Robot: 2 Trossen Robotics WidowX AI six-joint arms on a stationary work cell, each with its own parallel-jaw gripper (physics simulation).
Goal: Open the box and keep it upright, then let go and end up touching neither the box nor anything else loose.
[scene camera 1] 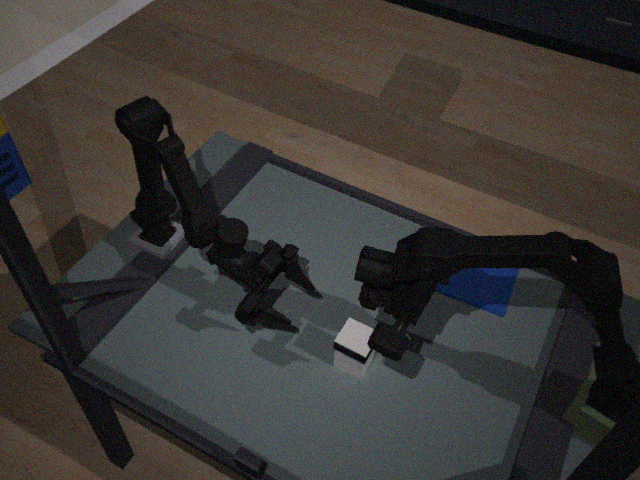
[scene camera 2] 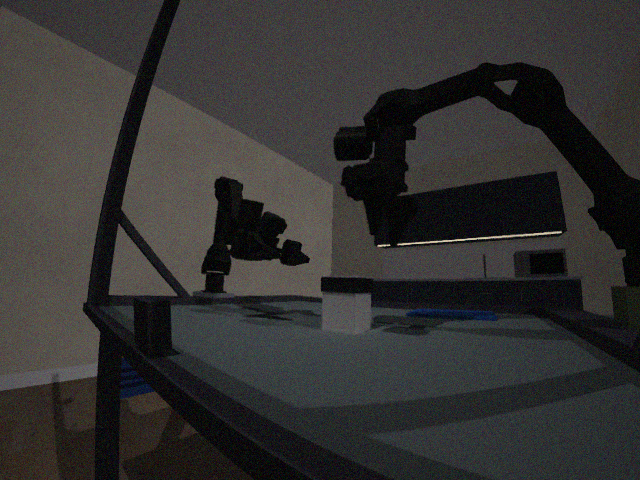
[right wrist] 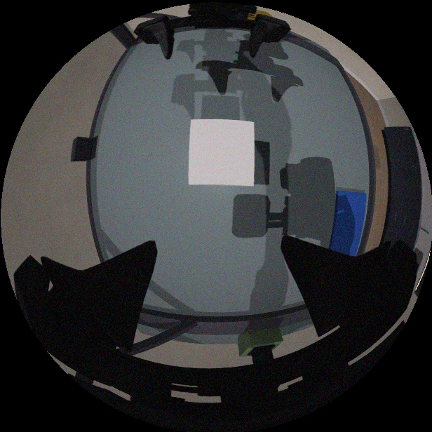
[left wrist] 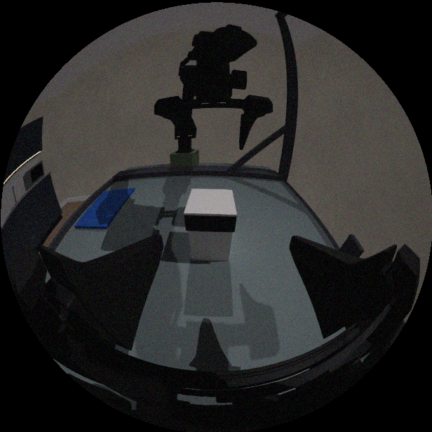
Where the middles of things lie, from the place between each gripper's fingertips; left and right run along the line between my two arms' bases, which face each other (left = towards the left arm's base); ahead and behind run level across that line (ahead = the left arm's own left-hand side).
Now: the flat blue panel [scene camera 1: 489, 289] 33 cm ahead of my right hand, 15 cm below it and 8 cm to the right of it.
I see my left gripper 330 mm short of the flat blue panel, 270 mm to the left of it and 130 mm above it.
